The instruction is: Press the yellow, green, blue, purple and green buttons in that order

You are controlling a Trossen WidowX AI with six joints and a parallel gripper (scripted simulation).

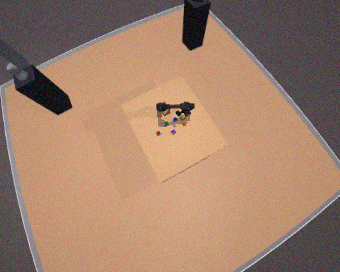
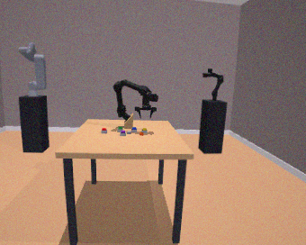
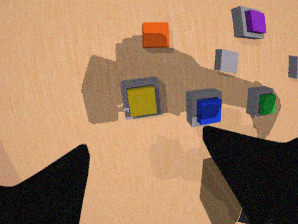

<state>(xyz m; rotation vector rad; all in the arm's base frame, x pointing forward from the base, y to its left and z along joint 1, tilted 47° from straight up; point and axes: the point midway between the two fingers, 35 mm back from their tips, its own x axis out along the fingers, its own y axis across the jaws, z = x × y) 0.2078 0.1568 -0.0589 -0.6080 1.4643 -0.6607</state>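
The yellow button is 9 cm below my gripper tip. The rest, counted from my gripper tip: blue button 3 cm behind, 9 cm to the right, 9 cm below; then purple button 10 cm ahead, 19 cm to the right, 9 cm below; then orange piece 8 cm ahead, 3 cm to the right, 12 cm below.
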